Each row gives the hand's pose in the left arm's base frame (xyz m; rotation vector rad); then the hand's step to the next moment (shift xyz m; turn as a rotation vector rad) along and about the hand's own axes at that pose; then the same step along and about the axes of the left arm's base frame.
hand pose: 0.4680 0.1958 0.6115 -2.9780 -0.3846 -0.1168
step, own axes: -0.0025 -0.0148 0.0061 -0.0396 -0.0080 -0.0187
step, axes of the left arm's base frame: -0.0059 0.0144 -0.0044 -0.0414 -0.0048 0.0157
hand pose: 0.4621 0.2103 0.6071 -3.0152 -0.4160 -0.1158
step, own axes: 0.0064 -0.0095 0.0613 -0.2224 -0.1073 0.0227
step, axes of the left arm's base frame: 0.0073 0.0172 -0.0595 -0.2414 0.0460 -0.0331
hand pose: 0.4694 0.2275 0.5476 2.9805 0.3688 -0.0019
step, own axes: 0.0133 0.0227 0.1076 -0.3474 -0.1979 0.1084
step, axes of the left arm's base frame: 0.0201 -0.0333 -0.1037 -0.3833 0.0910 -0.1281
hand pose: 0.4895 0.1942 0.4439 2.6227 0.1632 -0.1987
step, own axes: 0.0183 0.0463 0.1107 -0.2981 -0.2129 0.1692
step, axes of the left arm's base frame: 0.0128 -0.0931 -0.0768 -0.3439 0.0780 -0.1962
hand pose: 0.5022 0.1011 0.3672 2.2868 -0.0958 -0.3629
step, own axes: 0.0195 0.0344 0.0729 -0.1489 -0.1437 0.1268
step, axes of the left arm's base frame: -0.0009 -0.0789 -0.0257 -0.1858 0.0340 -0.1524
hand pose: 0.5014 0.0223 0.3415 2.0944 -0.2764 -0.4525
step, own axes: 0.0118 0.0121 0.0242 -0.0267 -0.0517 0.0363
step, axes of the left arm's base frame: 0.0002 -0.0292 -0.0040 -0.0385 0.0095 -0.0559
